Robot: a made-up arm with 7 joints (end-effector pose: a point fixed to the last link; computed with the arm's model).
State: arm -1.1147 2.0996 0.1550 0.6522 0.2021 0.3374 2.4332
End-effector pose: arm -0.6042 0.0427 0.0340 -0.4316 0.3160 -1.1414
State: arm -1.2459 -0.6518 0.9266 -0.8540 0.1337 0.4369 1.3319
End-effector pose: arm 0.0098 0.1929 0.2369 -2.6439 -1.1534 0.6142
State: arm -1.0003 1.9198 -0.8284 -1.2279 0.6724 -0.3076 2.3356
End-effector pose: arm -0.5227 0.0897 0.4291 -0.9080 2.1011 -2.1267
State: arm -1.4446 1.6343 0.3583 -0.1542 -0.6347 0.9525 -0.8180
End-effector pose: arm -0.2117 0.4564 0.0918 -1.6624 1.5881 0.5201
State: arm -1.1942 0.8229 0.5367 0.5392 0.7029 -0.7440 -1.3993
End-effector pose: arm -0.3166 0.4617 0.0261 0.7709 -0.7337 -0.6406
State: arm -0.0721 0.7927 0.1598 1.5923 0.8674 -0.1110 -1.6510
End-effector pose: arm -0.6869 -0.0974 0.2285 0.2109 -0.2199 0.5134
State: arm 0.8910 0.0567 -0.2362 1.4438 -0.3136 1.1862 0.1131
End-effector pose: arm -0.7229 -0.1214 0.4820 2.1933 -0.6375 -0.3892
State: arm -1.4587 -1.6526 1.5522 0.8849 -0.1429 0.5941 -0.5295
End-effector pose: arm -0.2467 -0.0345 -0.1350 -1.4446 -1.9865 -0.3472
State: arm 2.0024 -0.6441 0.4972 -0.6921 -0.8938 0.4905 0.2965
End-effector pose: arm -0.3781 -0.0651 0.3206 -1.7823 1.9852 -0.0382
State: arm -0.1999 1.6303 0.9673 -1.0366 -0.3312 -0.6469 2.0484
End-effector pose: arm -0.4608 0.1043 0.2136 0.2663 1.2041 -0.3820
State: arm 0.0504 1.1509 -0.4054 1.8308 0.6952 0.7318 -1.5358
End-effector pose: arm -0.5833 -0.4075 0.3672 0.6304 -0.0210 0.6292
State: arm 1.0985 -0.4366 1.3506 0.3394 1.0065 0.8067 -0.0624
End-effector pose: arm -0.4317 0.2058 -0.0126 1.4799 -2.0417 0.0536
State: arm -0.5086 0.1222 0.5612 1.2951 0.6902 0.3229 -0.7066
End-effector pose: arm -0.4466 0.4311 0.0361 0.8821 -1.3164 -0.2197
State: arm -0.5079 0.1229 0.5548 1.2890 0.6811 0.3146 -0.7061
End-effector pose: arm -0.4482 0.4327 0.0377 0.8947 -1.3081 -0.2213
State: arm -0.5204 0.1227 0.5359 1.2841 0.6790 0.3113 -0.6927
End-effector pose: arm -0.4490 0.4394 0.0436 0.8991 -1.3046 -0.2321
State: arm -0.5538 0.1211 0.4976 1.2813 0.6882 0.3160 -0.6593
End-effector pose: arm -0.4477 0.4542 0.0564 0.8904 -1.3088 -0.2580
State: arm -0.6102 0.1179 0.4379 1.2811 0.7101 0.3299 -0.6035
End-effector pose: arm -0.4422 0.4779 0.0778 0.8676 -1.3212 -0.2997
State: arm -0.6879 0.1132 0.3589 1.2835 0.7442 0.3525 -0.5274
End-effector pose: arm -0.4294 0.5094 0.1081 0.8317 -1.3399 -0.3551
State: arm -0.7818 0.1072 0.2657 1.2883 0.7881 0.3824 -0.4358
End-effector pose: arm -0.4069 0.5452 0.1468 0.7865 -1.3619 -0.4191
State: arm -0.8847 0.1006 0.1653 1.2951 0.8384 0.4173 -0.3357
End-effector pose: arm -0.3744 0.5801 0.1917 0.7372 -1.3834 -0.4849
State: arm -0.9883 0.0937 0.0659 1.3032 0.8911 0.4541 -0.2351
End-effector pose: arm -0.3342 0.6089 0.2392 0.6896 -1.4017 -0.5465
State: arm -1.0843 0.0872 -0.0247 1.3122 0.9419 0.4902 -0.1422
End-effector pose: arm -0.2918 0.6286 0.2849 0.6482 -1.4155 -0.5985
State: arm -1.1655 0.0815 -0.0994 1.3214 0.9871 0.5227 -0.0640
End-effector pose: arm -0.2529 0.6391 0.3242 0.6150 -1.4251 -0.6378
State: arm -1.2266 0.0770 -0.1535 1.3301 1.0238 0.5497 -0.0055
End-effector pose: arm -0.2225 0.6429 0.3538 0.5892 -1.4310 -0.6631
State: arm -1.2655 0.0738 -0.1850 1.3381 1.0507 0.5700 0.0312
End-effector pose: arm -0.2029 0.6432 0.3718 0.5691 -1.4338 -0.6750
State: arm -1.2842 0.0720 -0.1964 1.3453 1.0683 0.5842 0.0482
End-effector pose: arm -0.1937 0.6423 0.3793 0.5527 -1.4345 -0.6757
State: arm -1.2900 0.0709 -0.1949 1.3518 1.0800 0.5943 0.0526
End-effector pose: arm -0.1910 0.6412 0.3800 0.5379 -1.4339 -0.6700
